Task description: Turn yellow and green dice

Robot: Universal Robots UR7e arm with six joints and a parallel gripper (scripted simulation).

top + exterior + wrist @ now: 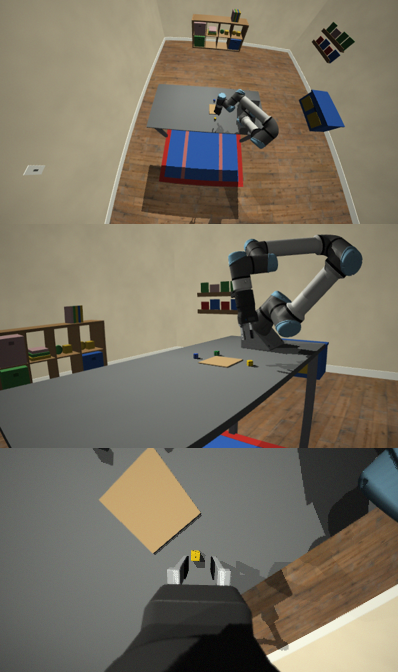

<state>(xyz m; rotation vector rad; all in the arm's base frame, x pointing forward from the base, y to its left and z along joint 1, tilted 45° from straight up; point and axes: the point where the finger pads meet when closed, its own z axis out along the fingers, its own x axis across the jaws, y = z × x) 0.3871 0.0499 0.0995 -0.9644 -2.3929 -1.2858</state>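
The yellow die lies 110 mm below my hand, 20 mm to the left of it and 10 mm ahead of it. From my hand the other things lie so: tan mat (120 mm to the right, 120 mm below, 10 mm ahead); blue die (250 mm to the right, 110 mm below); green die (200 mm to the right, 110 mm below, 90 mm behind).
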